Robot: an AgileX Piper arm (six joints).
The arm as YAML. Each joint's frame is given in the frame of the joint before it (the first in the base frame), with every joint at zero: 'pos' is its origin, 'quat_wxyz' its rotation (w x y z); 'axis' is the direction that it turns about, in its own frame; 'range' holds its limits. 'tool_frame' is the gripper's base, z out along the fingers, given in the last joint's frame.
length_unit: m
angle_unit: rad
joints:
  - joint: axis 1
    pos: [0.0, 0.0, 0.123]
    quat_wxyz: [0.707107, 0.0, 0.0, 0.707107]
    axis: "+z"
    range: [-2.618, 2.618]
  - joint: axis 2
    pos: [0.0, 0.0, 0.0]
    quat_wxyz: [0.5, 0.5, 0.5, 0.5]
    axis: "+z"
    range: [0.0, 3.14]
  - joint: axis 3
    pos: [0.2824, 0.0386, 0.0]
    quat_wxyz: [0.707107, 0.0, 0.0, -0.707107]
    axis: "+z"
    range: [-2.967, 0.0]
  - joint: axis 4
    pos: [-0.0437, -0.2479, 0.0]
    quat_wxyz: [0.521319, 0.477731, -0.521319, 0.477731]
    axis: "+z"
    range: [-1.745, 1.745]
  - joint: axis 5
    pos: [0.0, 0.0, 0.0]
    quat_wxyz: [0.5, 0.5, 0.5, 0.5]
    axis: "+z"
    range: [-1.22, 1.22]
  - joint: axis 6
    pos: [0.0, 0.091, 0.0]
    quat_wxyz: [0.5, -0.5, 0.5, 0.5]
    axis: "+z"
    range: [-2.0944, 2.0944]
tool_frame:
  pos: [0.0, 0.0, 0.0]
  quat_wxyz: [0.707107, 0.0, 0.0, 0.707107]
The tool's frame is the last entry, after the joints.
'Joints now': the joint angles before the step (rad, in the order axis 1, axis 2, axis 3, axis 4, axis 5, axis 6). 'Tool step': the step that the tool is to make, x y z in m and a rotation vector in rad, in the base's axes. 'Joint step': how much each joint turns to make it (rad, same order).
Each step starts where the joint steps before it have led.
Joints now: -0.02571, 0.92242, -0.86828, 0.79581, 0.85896, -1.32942
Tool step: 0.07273, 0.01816, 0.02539, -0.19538, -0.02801, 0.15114
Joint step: 0.11105, 0.29949, -0.31076, -0.15779, 0.02328, -0.05661
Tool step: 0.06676, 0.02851, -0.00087, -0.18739, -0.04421, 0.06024
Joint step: 0.11503, 0.25140, -0.24547, -0.21839, -0.04323, 0.03754
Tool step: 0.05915, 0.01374, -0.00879, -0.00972, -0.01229, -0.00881
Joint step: 0.00924, 0.21252, -0.21093, -0.02322, -0.01767, 0.01561
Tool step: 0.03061, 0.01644, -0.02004, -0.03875, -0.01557, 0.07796
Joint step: 0.02029, 0.12631, -0.09326, 0.02553, -0.01323, -0.09554
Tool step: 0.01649, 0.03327, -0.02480, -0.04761, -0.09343, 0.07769
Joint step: 0.07304, 0.08105, -0.00651, 0.00001, -0.13789, -0.09557
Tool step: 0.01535, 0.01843, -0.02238, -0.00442, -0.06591, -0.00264
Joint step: 0.03674, 0.06881, -0.00191, 0.00000, -0.13392, -0.02523
